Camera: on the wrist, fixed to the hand. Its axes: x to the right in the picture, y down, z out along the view.
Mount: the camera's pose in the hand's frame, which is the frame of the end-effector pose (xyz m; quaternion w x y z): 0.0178 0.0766 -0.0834 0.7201 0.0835 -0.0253 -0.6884
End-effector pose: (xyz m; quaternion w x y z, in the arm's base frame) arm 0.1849 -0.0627 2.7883 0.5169 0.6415 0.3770 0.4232
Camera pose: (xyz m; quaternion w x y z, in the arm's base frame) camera 0.1170 -0.0315 2.8752 0.6195 0.2563 0.7354 -0.0988
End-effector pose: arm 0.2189 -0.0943 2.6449 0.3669 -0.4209 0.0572 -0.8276
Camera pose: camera 0.1934 -0.1793 2.5723 0.2689 0.3328 0.3269 0.8426
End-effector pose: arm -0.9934 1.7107 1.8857 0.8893 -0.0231 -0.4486 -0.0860
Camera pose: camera -0.9035 1.7739 1.8530 0.5717 0.3642 -0.3686 -0.6361
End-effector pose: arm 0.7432 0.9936 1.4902 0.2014 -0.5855 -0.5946 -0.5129
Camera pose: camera 0.7781 0.9156 1.5666 0.1742 0.0085 0.8791 0.4435
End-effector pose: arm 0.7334 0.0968 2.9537 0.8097 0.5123 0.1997 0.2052
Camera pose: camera 0.6940 0.1987 2.9885 0.6866 0.3042 0.4931 -0.4392
